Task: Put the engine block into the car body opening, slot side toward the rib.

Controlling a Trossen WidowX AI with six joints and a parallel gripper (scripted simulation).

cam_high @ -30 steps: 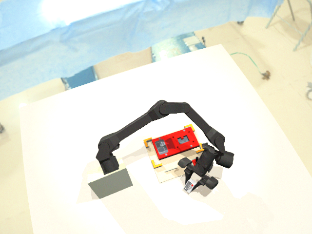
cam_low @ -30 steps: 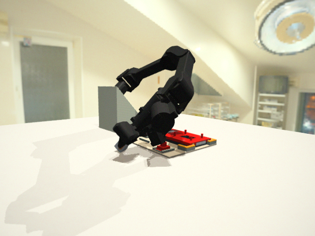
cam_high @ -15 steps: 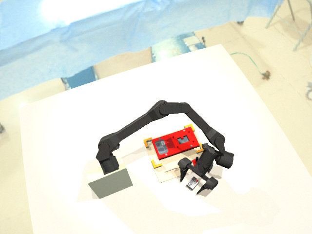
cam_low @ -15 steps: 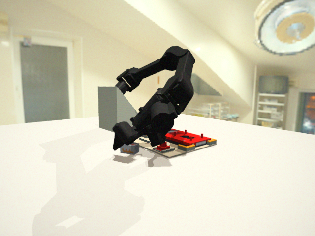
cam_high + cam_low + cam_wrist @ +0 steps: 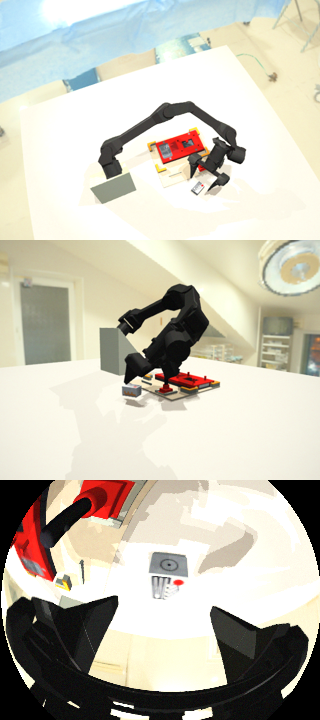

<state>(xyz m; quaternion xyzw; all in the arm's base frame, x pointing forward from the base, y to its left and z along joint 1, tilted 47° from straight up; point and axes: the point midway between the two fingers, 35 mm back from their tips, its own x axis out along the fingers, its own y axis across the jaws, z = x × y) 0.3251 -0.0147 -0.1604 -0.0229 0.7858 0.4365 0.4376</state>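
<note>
My gripper tip is 1 cm past the engine block and 4 cm above it. The rest, counted from my gripper tip: black post 5 cm ahead, 8 cm to the left, 1 cm below.
</note>
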